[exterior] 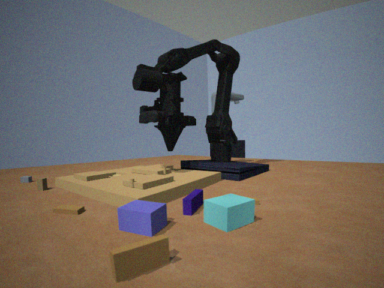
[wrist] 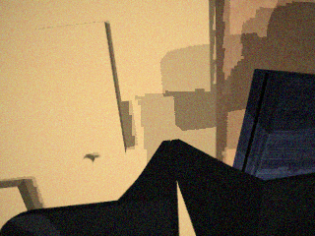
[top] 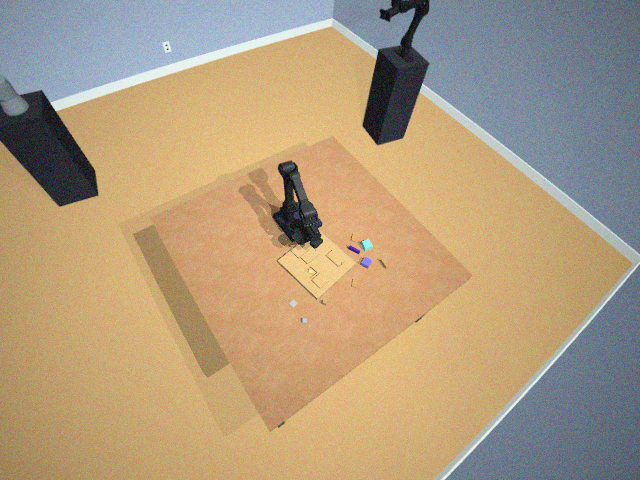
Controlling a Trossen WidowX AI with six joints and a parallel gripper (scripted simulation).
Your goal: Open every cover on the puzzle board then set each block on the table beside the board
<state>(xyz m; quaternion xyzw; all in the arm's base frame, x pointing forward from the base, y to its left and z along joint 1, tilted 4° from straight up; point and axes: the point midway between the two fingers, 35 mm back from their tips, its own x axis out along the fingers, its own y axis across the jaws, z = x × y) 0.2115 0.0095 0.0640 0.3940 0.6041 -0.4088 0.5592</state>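
The tan puzzle board is 100 mm ahead of my gripper tip, 40 mm to the left of it and 60 mm below it. From my gripper tip the other things lie so: small grey block: 370 mm ahead, 170 mm to the right, 70 mm below; dark purple block: 110 mm ahead, 240 mm to the left, 60 mm below; cyan block: 110 mm ahead, 320 mm to the left, 60 mm below.
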